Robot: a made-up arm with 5 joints. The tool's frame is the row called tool. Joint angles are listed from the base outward.
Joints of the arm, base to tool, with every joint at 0 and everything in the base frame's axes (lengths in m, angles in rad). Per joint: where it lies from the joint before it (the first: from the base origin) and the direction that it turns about. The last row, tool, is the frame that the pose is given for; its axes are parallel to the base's.
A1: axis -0.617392 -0.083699 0.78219 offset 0 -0.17 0.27
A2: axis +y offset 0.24 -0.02 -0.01
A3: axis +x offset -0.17 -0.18 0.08
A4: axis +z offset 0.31 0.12 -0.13
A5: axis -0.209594 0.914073 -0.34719 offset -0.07 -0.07 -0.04
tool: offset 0 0.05 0.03
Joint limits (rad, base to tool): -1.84..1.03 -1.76..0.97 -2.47..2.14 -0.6..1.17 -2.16..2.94
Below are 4 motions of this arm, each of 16 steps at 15 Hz.
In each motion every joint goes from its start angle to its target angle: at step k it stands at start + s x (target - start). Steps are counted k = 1, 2, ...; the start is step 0. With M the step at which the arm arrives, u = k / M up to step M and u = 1 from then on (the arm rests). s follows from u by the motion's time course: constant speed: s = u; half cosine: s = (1 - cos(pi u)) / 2; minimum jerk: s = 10 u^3 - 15 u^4 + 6 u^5.
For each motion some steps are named. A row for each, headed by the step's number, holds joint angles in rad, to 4 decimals.
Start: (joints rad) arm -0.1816 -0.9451 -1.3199 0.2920 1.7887
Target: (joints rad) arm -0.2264 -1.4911 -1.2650 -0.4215 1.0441
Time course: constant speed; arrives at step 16
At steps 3, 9, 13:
3: -0.1900 -1.0475 -1.3096 0.1582 1.6491
9: -0.2068 -1.2522 -1.2890 -0.1093 1.3699
13: -0.2180 -1.3887 -1.2753 -0.2877 1.1837

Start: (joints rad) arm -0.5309 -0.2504 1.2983 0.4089 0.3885
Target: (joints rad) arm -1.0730 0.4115 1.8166 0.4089 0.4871
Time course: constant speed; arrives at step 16
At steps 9, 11, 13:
9: -0.8358 0.1219 1.5898 0.4089 0.4440
11: -0.9036 0.2047 1.6546 0.4089 0.4563
13: -0.9714 0.2874 1.7194 0.4089 0.4686

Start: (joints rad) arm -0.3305 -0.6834 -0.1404 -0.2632 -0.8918
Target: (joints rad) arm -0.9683 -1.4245 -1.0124 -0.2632 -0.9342
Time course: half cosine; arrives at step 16
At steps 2, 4, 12, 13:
2: -0.3548 -0.7116 -0.1736 -0.2632 -0.8934
4: -0.4239 -0.7919 -0.2681 -0.2632 -0.8980
12: -0.8749 -1.3160 -0.8847 -0.2632 -0.9280
13: -0.9146 -1.3621 -0.9389 -0.2632 -0.9306

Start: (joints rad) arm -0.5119 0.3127 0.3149 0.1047 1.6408
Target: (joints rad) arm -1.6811 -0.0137 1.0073 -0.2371 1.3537
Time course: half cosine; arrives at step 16
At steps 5, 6, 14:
5: -0.7717 0.2402 0.4688 0.0287 1.5770
6: -0.8728 0.2120 0.5286 -0.0008 1.5522
14: -1.6366 -0.0013 0.9809 -0.2241 1.3646

